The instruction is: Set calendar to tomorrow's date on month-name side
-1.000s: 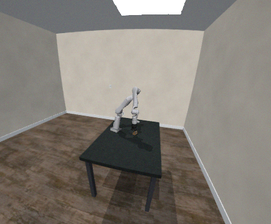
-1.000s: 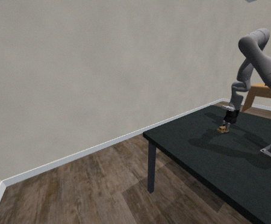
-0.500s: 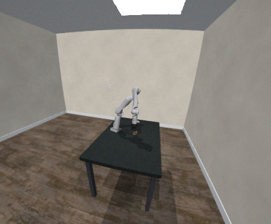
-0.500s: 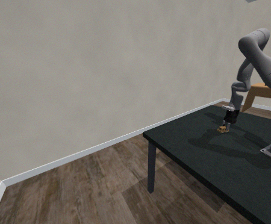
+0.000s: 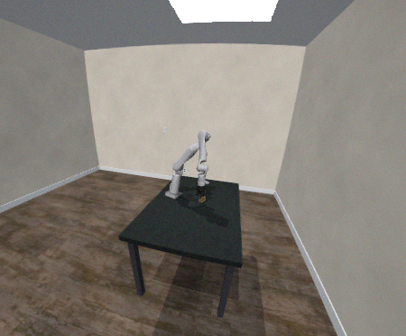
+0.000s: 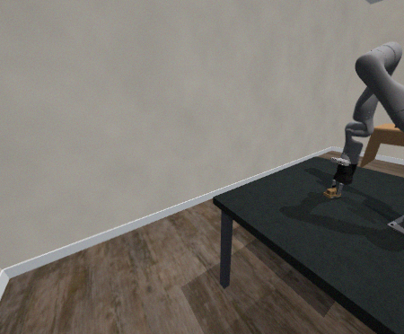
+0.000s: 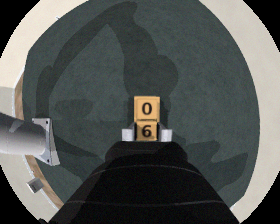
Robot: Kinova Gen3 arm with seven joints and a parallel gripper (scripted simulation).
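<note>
Now: the wooden date cube 1 cm below my hand.
</note>
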